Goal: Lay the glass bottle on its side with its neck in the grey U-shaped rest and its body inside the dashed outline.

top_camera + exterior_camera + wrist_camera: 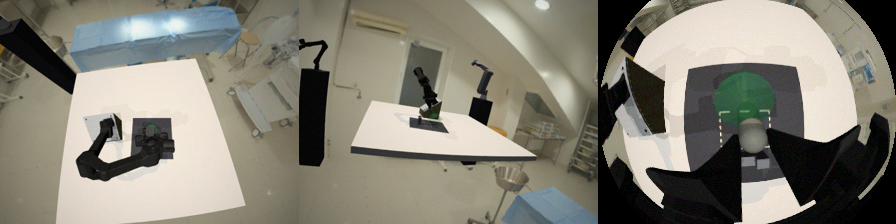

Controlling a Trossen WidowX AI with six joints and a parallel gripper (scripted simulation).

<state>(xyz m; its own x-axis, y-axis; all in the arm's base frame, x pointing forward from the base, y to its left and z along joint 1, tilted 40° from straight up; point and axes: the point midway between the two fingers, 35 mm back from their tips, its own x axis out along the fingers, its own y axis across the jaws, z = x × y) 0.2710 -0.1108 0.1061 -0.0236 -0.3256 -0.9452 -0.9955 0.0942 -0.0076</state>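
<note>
The green glass bottle is 3 cm to the left of my gripper tip and 4 cm below it. Also, from my gripper tip: dark mat 1 cm to the left, 15 cm below.
</note>
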